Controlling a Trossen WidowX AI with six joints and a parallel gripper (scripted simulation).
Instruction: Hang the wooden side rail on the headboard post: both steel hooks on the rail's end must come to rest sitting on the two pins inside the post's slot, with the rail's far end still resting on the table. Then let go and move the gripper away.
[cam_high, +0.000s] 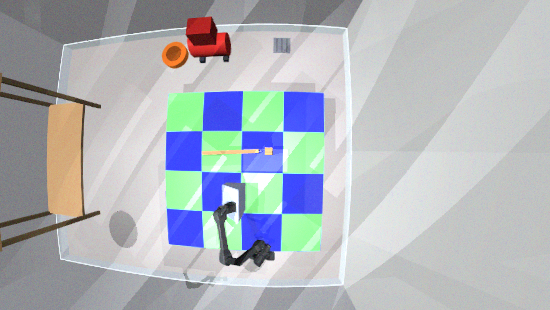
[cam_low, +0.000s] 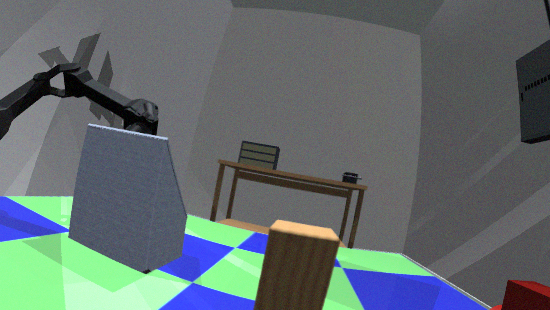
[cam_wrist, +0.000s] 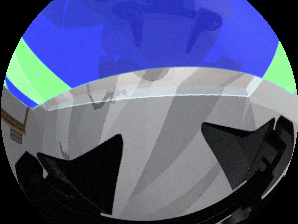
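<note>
My gripper tip is now 82 cm short of the headboard post, 15 cm to the left of it and 2 cm below it.
</note>
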